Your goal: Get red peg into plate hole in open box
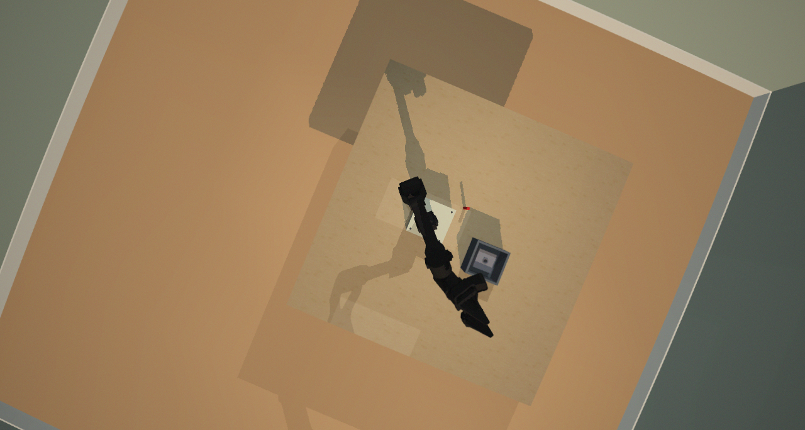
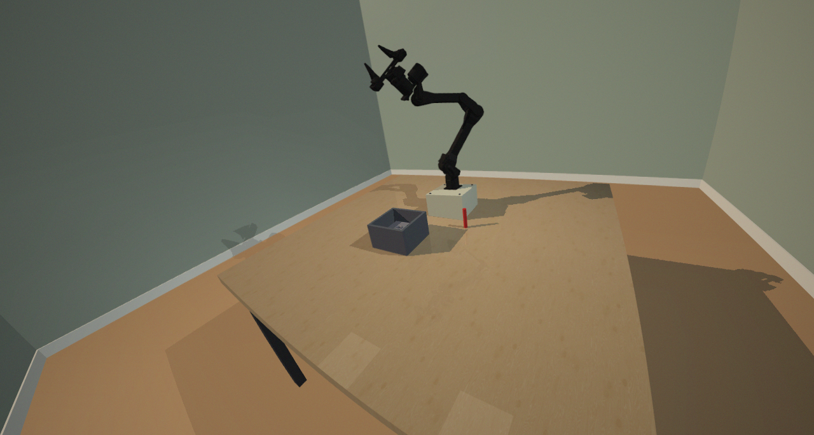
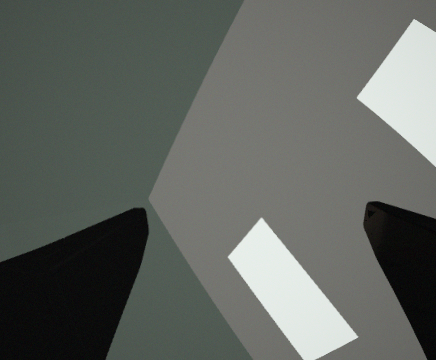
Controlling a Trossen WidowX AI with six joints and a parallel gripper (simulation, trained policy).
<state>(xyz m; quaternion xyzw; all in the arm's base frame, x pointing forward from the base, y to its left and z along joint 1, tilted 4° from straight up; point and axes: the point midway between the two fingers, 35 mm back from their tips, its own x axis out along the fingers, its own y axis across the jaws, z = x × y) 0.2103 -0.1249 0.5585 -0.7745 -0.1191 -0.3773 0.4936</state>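
My gripper tip is 5 cm past the red peg, 29 cm to the right of it and 65 cm above it. The rest, counted from my gripper tip: dark box 14 cm ahead, 11 cm to the left, 66 cm below; then grey plate 14 cm ahead, 11 cm to the left, 64 cm below.
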